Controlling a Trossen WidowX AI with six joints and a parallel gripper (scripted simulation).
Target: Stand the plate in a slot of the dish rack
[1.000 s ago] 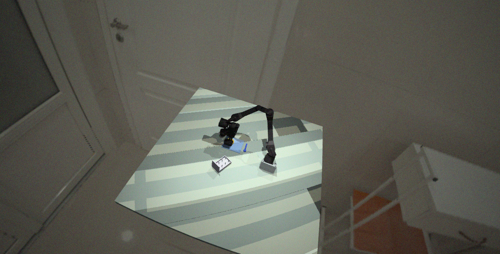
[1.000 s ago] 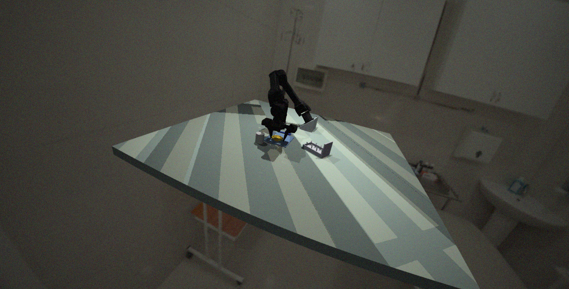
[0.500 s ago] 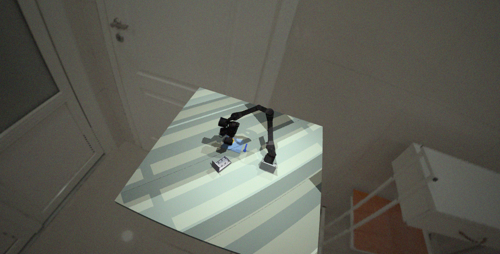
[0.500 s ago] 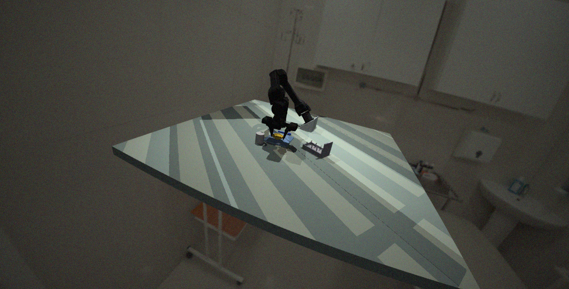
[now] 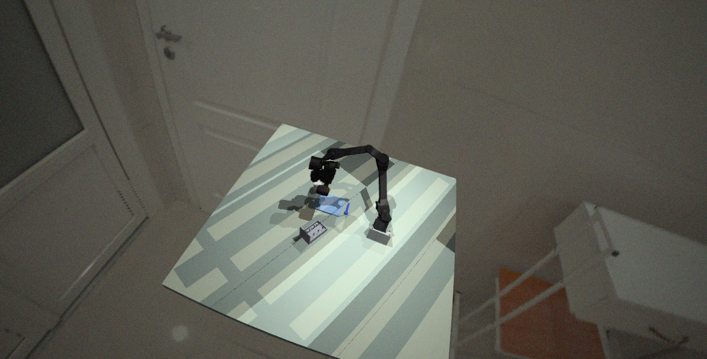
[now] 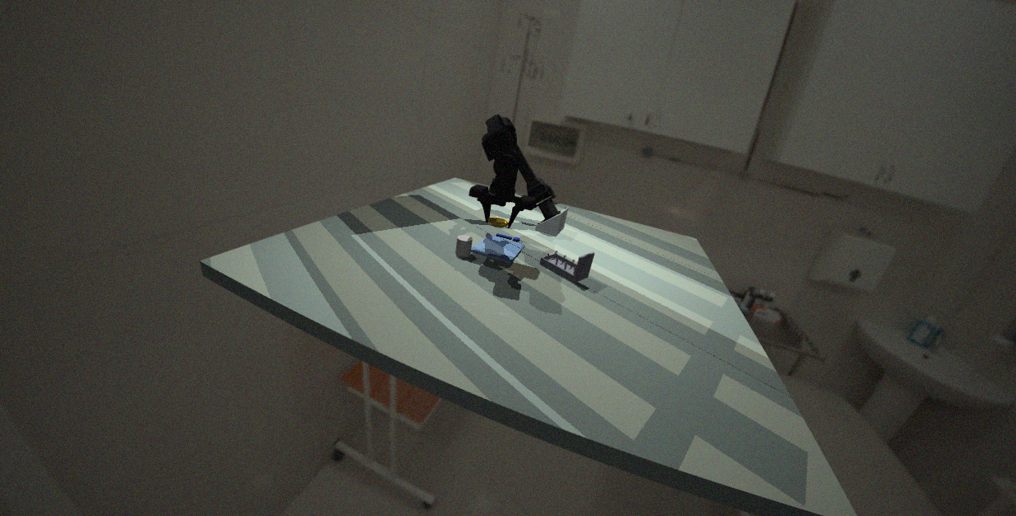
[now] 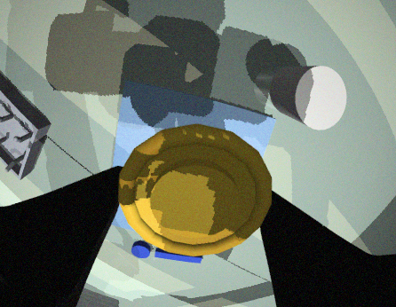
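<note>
Right now the dark dish rack is 20 mm behind my gripper tip, 220 mm to the left of it and 70 mm below it. The rest, counted from my gripper tip: yellow plate 10 mm above; blue spoon 150 mm behind, 10 mm to the left, 90 mm below; grey cup 60 mm ahead, 80 mm to the right, 70 mm below.
</note>
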